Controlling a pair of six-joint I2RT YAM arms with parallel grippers.
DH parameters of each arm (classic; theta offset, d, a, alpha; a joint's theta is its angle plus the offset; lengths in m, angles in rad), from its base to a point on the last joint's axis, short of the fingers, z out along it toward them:
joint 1: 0 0.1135 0.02 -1.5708
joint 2: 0 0 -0.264 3.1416
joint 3: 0.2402 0 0.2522 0
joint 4: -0.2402 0 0.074 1.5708
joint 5: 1.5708 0 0 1.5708
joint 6: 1.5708 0.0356 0 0
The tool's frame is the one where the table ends.
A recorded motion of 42 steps. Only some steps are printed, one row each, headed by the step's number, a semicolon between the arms.
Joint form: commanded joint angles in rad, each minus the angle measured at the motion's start. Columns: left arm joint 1, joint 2, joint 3, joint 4, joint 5, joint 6; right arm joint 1, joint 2, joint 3, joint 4, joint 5, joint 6.
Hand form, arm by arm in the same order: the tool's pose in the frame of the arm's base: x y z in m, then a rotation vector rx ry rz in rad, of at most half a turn. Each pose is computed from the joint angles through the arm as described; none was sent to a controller.
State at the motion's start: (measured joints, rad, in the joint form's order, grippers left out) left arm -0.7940 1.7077 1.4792 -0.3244 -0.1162 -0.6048; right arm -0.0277 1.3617 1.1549 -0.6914 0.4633 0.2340
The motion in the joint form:
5: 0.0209 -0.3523 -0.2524 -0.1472 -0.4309 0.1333; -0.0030 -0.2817 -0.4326 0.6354 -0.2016 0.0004
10: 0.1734 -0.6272 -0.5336 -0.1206 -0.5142 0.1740; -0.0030 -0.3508 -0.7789 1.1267 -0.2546 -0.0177
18: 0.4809 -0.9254 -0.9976 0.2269 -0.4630 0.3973; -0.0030 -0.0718 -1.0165 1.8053 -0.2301 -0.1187
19: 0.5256 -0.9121 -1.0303 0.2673 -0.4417 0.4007; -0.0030 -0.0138 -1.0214 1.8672 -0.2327 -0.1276
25: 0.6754 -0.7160 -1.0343 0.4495 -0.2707 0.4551; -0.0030 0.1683 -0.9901 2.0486 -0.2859 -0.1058
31: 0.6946 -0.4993 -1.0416 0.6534 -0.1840 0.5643; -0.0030 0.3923 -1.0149 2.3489 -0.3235 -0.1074
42: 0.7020 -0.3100 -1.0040 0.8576 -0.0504 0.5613; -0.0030 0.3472 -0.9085 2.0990 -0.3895 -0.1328
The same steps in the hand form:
5: 0.2279 -0.1965 0.3405 0.0081 2.0782 -0.1633; 0.2449 -0.0167 0.2732 0.4270 1.9250 -0.1267
10: 0.2013 -0.1181 0.3166 -0.1612 2.0230 0.0217; 0.2189 -0.0141 0.2186 0.3664 1.7279 -0.0501
18: 0.1774 -0.0370 0.2441 -0.2710 1.8879 0.2189; 0.2096 -0.0147 0.1638 0.2965 1.5812 -0.1220
19: 0.1803 -0.0300 0.2343 -0.2955 1.8946 0.2335; 0.2116 -0.0146 0.1581 0.2875 1.5840 -0.1269
25: 0.2136 -0.0119 0.2146 -0.2776 1.9457 0.2097; 0.2267 -0.0132 0.1489 0.2632 1.5569 -0.0637
31: 0.2414 -0.0135 0.1865 -0.1318 1.9934 0.2120; 0.2263 -0.0119 0.1305 0.2308 1.5103 -0.0303
42: 0.2706 -0.0190 0.1731 -0.0619 1.9542 0.0740; 0.2516 -0.0104 0.1319 0.1637 1.6173 -0.0057

